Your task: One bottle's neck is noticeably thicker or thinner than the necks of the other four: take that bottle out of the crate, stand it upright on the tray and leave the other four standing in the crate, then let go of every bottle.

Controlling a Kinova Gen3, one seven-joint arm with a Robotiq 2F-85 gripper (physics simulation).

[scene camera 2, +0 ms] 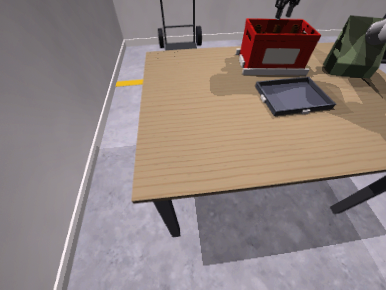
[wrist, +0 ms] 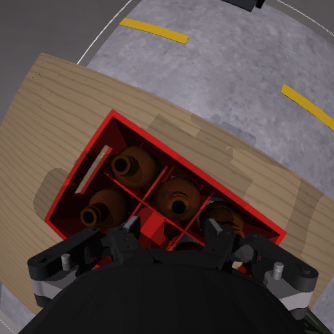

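Seen in the pictures: gripper, fingertip midpoint: point(scene camera 2: 282, 18) point(wrist: 172, 226); arm's base at its link origin: point(scene camera 2: 376, 33).
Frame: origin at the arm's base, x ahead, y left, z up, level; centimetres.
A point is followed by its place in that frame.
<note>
The red crate point(scene camera 2: 257, 50) @(x 52.6, y 5.6, z -6.0 cm) point(wrist: 172, 156) @(x 45.6, y -12.3, z 0.5 cm) stands at the back of the table with five brown bottles. In the wrist view one bottle point(wrist: 137, 170) @(x 49.0, y -7.9, z -4.3 cm) is at the far left, one point(wrist: 110, 207) @(x 49.1, y -0.6, z -4.4 cm) at the near left, one point(wrist: 177, 192) @(x 42.4, y -9.0, z -2.6 cm) in the far middle, one point(wrist: 220, 215) @(x 35.0, y -9.8, z -4.8 cm) at the far right behind a finger, and one point(wrist: 187, 246) @(x 35.2, y -2.1, z -7.2 cm) is mostly hidden by the gripper. The near middle compartment is empty. The far-left neck looks slightly wider, but tilted views make this unsure. My gripper point(scene camera 2: 284, 15) @(x 41.2, y -6.4, z 2.8 cm) point(wrist: 172, 226) @(x 41.2, y -6.4, z 2.8 cm) is open and empty above the crate. The dark tray point(scene camera 2: 295, 95) @(x 37.5, y 22.9, z -16.5 cm) is empty.
The tray lies in front of the crate. A green container point(scene camera 2: 350, 45) @(x 9.9, y 1.7, z -4.6 cm) stands right of the crate, near a grey part of the arm point(scene camera 2: 378, 31) @(x 5.3, y 5.8, z 2.9 cm). A hand truck point(scene camera 2: 180, 45) stands on the floor behind the table point(scene camera 2: 200, 130) @(x 77.4, y 42.4, z -17.0 cm).
</note>
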